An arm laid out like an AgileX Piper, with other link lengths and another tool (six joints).
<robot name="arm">
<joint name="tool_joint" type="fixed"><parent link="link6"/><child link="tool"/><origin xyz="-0.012 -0.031 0.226" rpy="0.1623 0 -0.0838"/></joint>
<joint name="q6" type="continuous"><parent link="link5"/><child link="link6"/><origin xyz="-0.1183 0 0" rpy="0 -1.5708 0"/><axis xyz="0 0 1"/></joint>
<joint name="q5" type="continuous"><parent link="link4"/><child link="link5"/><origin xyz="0 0 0" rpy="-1.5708 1.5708 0"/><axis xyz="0 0 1"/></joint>
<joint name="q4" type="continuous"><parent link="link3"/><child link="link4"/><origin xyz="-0.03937 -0.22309 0" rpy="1.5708 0 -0.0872"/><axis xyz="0 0 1"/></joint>
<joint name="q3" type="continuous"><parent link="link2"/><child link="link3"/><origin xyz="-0.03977 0.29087 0" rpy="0 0 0"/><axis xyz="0 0 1"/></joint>
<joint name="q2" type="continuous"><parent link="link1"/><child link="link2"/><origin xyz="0 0 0" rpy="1.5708 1.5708 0"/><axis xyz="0 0 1"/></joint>
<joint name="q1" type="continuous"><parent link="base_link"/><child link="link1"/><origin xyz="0 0 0.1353" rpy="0 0 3.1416"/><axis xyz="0 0 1"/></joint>
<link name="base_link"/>
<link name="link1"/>
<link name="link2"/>
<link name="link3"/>
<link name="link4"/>
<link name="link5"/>
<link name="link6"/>
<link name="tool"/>
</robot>
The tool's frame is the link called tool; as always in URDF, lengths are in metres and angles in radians. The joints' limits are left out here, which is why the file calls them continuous.
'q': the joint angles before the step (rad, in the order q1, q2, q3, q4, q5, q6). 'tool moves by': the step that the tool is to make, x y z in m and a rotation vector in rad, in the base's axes. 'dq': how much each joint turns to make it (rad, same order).
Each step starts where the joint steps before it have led.
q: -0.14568 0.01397 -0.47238 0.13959 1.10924 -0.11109
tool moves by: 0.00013 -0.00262 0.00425 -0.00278 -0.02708 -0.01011
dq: 0.00006 -0.03025 -0.00001 -0.00916 0.00179 0.01068
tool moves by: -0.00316 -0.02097 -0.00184 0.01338 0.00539 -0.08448
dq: -0.00002 0.00001 0.00001 -0.07419 -0.00001 0.08700
